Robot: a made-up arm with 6 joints. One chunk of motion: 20 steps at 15 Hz.
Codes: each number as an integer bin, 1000 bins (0 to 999) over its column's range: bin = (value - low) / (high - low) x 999, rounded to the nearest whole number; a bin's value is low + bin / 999 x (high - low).
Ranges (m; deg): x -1.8..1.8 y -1.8..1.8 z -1.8..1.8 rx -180..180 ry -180..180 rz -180..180
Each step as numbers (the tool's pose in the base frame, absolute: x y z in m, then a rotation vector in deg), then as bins.
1 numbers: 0.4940 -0.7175 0.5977 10.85 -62.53 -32.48
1 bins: 637 300 665 530 326 409
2 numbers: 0.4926 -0.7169 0.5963 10.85 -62.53 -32.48
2 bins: 636 301 665 530 326 409
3 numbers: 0.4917 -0.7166 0.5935 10.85 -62.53 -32.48
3 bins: 636 301 664 530 326 409
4 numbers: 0.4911 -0.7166 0.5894 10.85 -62.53 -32.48
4 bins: 636 301 663 530 326 409
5 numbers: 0.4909 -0.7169 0.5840 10.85 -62.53 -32.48
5 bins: 636 301 662 530 326 409
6 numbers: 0.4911 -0.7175 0.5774 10.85 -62.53 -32.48
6 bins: 636 300 660 530 326 409
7 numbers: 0.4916 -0.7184 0.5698 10.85 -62.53 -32.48
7 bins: 636 300 658 530 326 409
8 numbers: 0.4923 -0.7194 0.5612 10.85 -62.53 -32.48
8 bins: 636 300 655 530 326 409
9 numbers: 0.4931 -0.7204 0.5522 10.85 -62.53 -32.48
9 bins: 636 300 653 530 326 409
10 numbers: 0.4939 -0.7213 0.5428 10.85 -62.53 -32.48
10 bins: 637 299 650 530 326 409
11 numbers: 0.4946 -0.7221 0.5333 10.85 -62.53 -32.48
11 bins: 637 299 647 530 326 409
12 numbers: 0.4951 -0.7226 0.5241 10.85 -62.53 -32.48
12 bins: 637 299 645 530 326 409
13 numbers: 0.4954 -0.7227 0.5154 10.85 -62.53 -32.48
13 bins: 637 299 643 530 326 409
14 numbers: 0.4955 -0.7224 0.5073 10.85 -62.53 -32.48
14 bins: 637 299 640 530 326 409
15 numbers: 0.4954 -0.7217 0.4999 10.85 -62.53 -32.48
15 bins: 637 299 638 530 326 409
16 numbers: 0.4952 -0.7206 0.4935 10.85 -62.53 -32.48
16 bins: 637 300 636 530 326 409
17 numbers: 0.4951 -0.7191 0.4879 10.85 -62.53 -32.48
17 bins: 637 300 635 530 326 409
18 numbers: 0.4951 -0.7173 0.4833 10.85 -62.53 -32.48
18 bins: 637 300 634 530 326 409
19 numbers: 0.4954 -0.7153 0.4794 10.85 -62.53 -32.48
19 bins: 637 301 633 530 326 409
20 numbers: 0.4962 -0.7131 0.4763 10.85 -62.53 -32.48
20 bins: 637 302 632 530 326 409
